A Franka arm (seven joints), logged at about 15 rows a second.
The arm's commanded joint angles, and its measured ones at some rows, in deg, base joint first. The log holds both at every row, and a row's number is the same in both.
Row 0, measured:
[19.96 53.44 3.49 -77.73 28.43 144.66 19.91]
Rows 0 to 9, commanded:
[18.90 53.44 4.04 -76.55 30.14 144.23 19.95]
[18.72 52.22 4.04 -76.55 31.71 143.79 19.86]
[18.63 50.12 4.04 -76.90 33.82 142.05 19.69]
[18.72 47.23 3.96 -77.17 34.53 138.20 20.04]
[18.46 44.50 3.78 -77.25 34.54 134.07 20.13]
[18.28 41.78 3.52 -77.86 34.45 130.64 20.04]
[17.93 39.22 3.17 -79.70 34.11 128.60 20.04]
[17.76 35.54 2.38 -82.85 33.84 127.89 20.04]
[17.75 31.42 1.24 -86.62 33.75 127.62 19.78]
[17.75 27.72 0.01 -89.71 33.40 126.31 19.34]
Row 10, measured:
[18.55 37.62 1.40 -78.36 32.96 127.08 20.32]
